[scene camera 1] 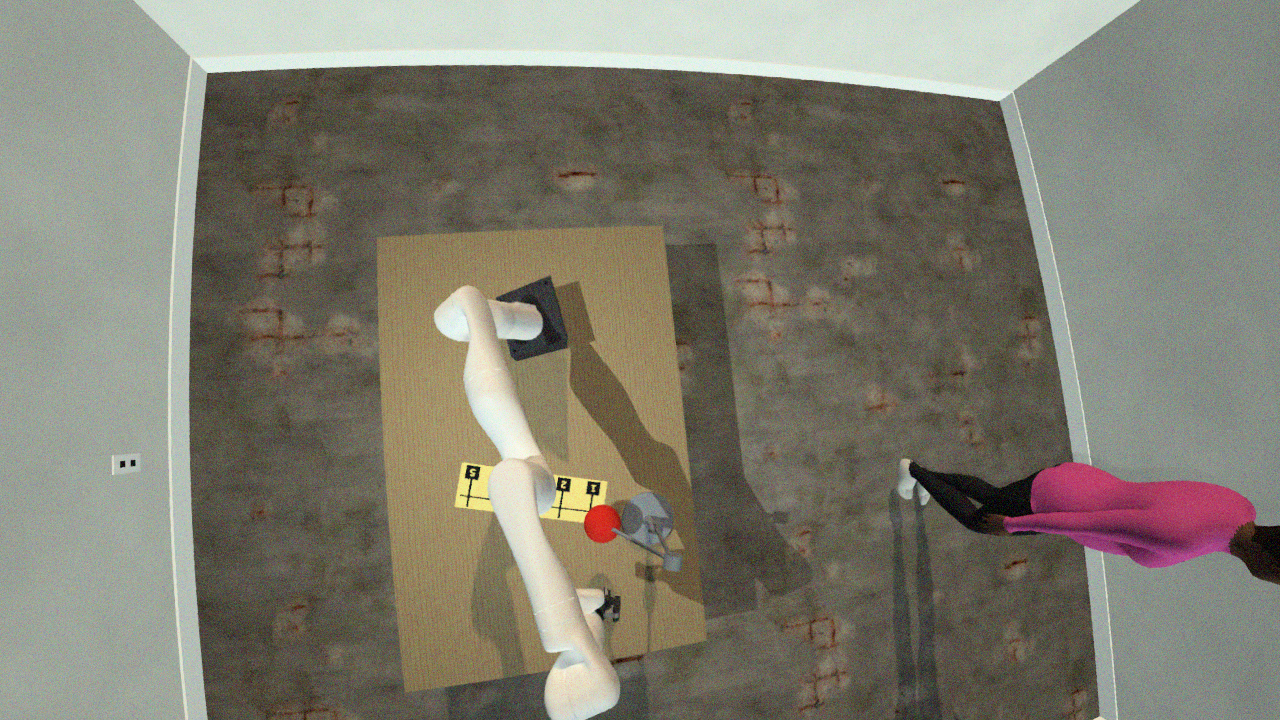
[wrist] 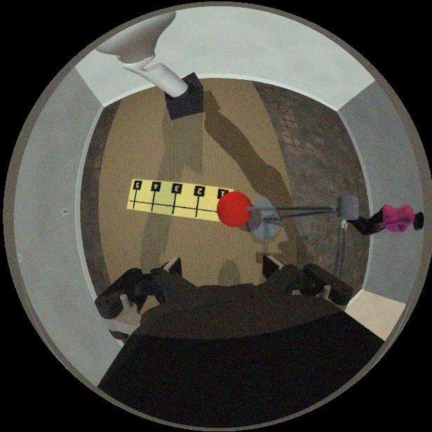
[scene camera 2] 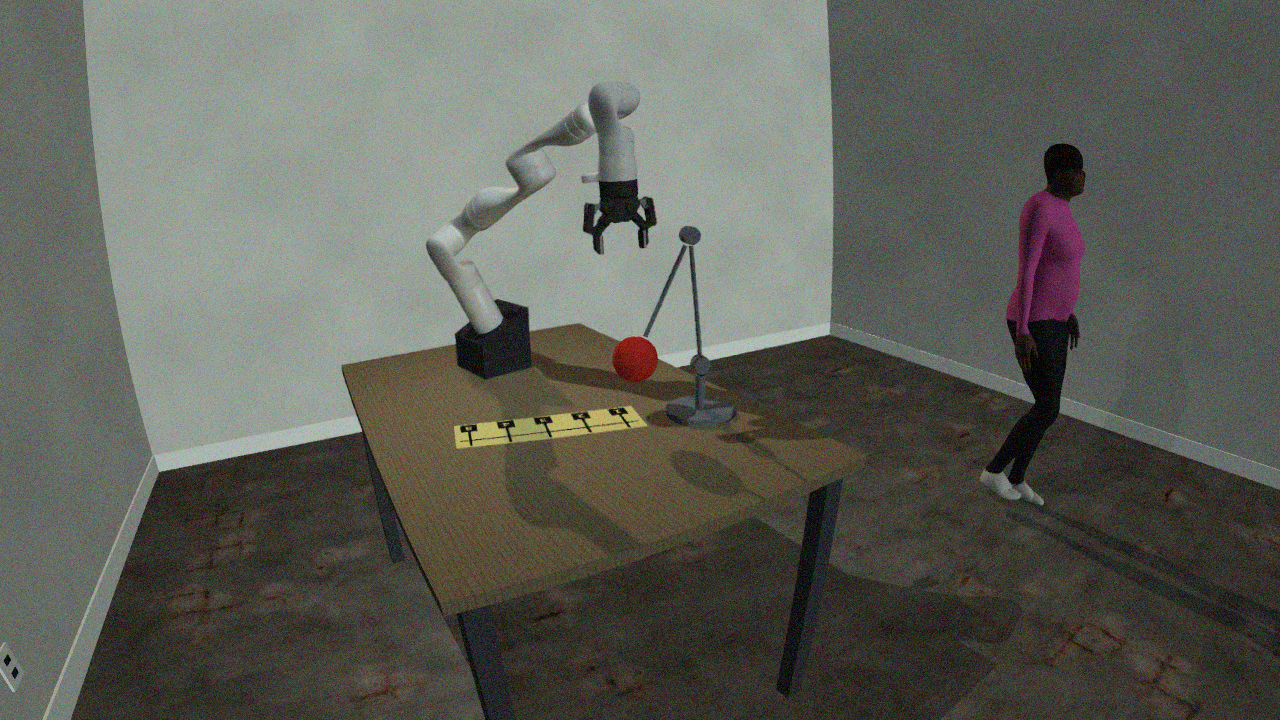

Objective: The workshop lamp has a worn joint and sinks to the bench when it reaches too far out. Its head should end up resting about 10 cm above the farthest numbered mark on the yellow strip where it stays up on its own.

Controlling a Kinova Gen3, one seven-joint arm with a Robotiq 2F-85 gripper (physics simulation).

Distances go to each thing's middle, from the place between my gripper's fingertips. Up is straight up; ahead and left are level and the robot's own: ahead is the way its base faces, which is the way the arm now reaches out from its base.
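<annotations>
There is the round grey lamp base [scene camera 1: 646, 506], which sits 360 mm below my hand, 20 mm behind it and 220 mm to the left of it. The yellow strip [scene camera 2: 563, 425] is far below my hand, a good way behind it and a good way to the right of it.
</annotations>
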